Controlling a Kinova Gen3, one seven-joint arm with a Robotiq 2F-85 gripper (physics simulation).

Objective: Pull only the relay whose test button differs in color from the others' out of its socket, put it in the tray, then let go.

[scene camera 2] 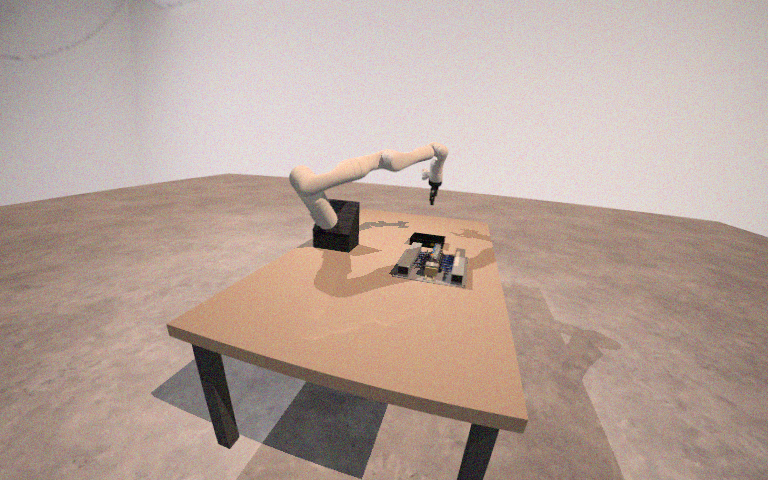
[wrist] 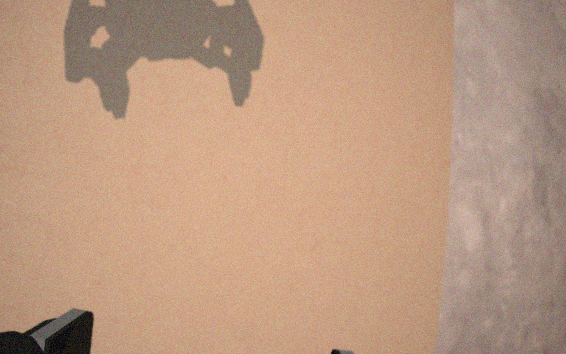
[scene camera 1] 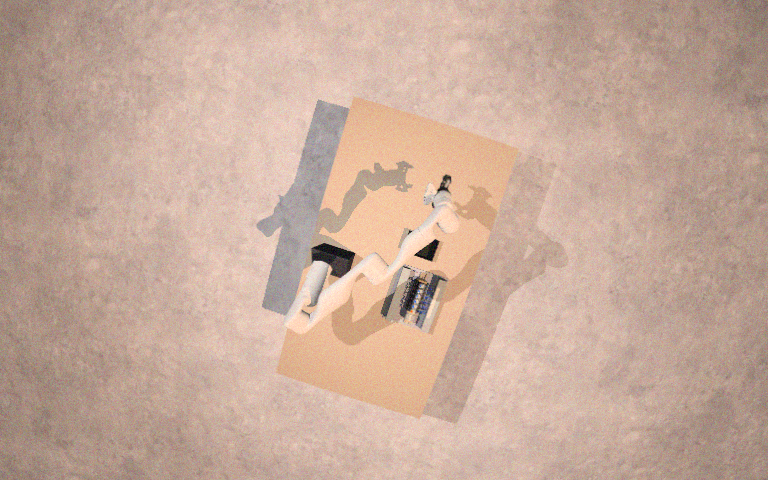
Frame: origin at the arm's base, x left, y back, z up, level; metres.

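Seen in the pictures: gripper, fingertip midpoint: (scene camera 2: 433, 200) (scene camera 1: 440, 186); arm's base, origin of the base link: (scene camera 2: 327, 220) (scene camera 1: 323, 266).
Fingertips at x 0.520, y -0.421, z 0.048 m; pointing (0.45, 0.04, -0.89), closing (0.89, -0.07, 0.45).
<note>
Offsets run from my fingertips to a thing's middle. Level surfaces: height alone.
My gripper (scene camera 1: 447, 177) (scene camera 2: 432, 202) (wrist: 215, 336) is open and empty, high above the table beyond the tray. The black tray {dx -0.295, dy -0.015, dz -0.154 m} (scene camera 1: 428, 250) (scene camera 2: 427, 237) lies on the table beside the relay panel, partly hidden under the arm in the first scene view. The row of relays (scene camera 1: 416, 295) (scene camera 2: 433, 257) stands in the middle of the panel between two grey ducts. The relays are too small to tell their test button colors apart. The relays and the tray do not show in the wrist view.
The grey ducts {dx -0.574, dy +0.022, dz -0.149 m} (scene camera 2: 410, 258) {dx -0.580, dy -0.174, dz -0.149 m} (scene camera 2: 459, 266) rise on both sides of the relay row. The robot's black base block (scene camera 1: 339, 261) (scene camera 2: 346, 226) stands at the table's side. The table {dz -0.172 m} (scene camera 1: 362, 362) (scene camera 2: 351, 345) (wrist: 300, 200) ends at an edge right in the wrist view.
</note>
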